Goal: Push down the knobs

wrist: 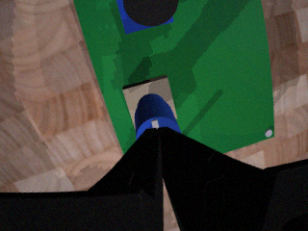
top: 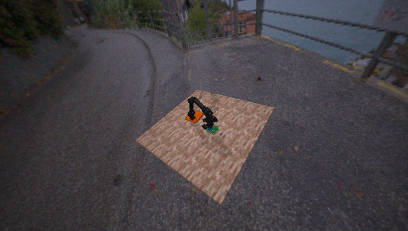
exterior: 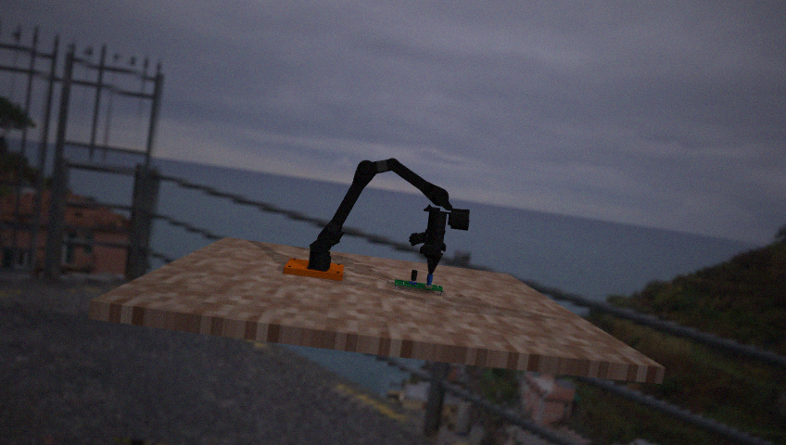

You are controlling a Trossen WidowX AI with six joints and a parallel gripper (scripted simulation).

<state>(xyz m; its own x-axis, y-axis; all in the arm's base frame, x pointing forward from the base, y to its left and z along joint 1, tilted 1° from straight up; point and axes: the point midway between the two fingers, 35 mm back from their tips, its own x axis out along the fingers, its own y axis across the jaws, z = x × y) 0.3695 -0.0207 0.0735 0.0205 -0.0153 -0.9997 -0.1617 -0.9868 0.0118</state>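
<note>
My gripper tip is now 10 mm above the blue knob. Also, from my gripper tip: black knob (50 mm behind, 10 mm to the left, 10 mm below).
</note>
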